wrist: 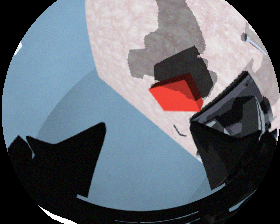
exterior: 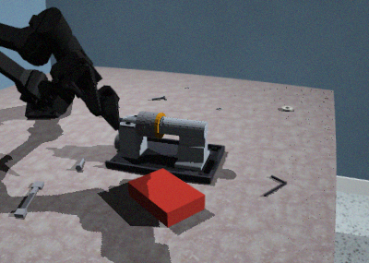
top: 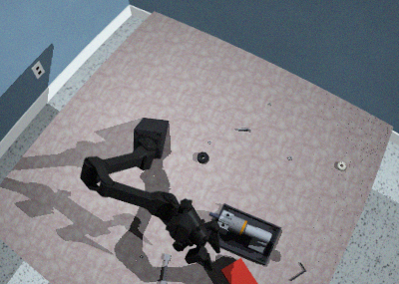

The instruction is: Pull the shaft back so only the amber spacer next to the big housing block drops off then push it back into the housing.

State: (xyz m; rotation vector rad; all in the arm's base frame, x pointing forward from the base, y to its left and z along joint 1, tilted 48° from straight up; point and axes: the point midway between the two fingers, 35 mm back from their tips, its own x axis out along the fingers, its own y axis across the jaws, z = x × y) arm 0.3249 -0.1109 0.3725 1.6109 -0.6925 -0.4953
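Now: the dark shaft 140 mm to the left of my hand, 90 mm below it and 50 mm ahead of it. The rest, counted from my hand: grey spacer: 130 mm to the left, 90 mm below, 60 mm ahead; then amber spacer: 130 mm to the left, 90 mm below, 80 mm ahead; then red block: 150 mm below, 120 mm ahead, 30 mm to the right.
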